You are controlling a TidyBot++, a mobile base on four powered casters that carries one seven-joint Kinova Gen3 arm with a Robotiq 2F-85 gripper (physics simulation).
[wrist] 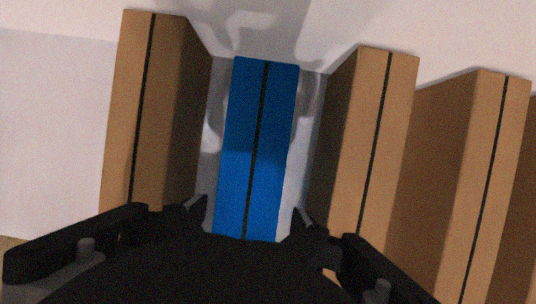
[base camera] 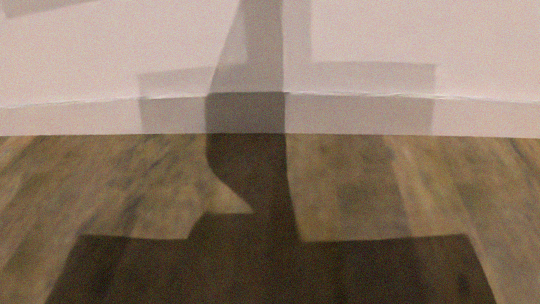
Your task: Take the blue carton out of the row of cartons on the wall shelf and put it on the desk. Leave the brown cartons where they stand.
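Frame: origin at the arm's base, x right, y ahead, z up, level; millimetres.
Seen in the pictures: gripper, fingertip midpoint: (wrist: 249, 212).
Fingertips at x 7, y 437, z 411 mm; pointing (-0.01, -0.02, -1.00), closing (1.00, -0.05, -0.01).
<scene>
Pixels of each thing's top centre, then the offset from my fingertips to it. "spot": a spot on its surface instead. Level surfaces: height alone.
- blue carton, middle of its top: (wrist: 245, 217) dx -2, dy -3, dz +1 mm
- more brown carton, surface spot: (wrist: 525, 200) spot: dx +263, dy +29, dz -17 mm
- wood floor, its level: dz -808 mm
The blue carton (wrist: 272, 150) stands upright in the row in the wrist view, with a gap on each side and a black line down its front. Brown cartons flank it: one (wrist: 172, 100) on the left, one (wrist: 372, 145) on the right, and another (wrist: 492, 175) farther right. My gripper (wrist: 249, 212) is open and empty. Its fingertips show to the left and right of the blue carton's lower part, apart from it. The carton's bottom end is hidden behind the gripper body. The desk does not show in either view.
The fingertips are close to the neighbouring brown cartons. Part of one more brown carton (wrist: 525, 200) shows at the right edge. A pale wall (wrist: 465, 30) is behind the row. The base camera shows wood floor (base camera: 350, 200), a wall with a baseboard (base camera: 475, 117), and shadows.
</scene>
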